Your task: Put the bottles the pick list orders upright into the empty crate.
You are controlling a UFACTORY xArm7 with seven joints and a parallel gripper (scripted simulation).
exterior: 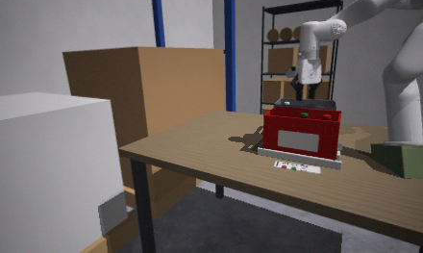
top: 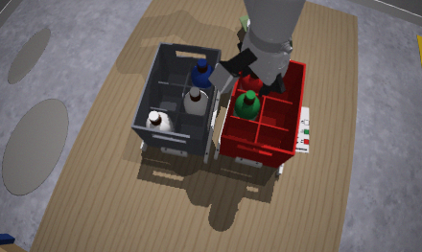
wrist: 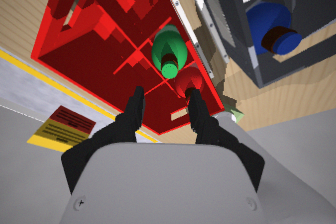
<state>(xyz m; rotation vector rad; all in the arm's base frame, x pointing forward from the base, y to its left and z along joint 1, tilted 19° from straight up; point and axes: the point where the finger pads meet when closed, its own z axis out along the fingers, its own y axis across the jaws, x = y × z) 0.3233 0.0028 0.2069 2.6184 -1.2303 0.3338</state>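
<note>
Now: hand 200 mm to the left of the grey crate, 160 mm above it and 10 mm past it. Also, from my hand: green bottle (150 mm below); then red-label bottle (150 mm below, 90 mm behind, 10 mm to the left); then red crate (160 mm below, 40 mm to the left, 10 mm ahead).
</note>
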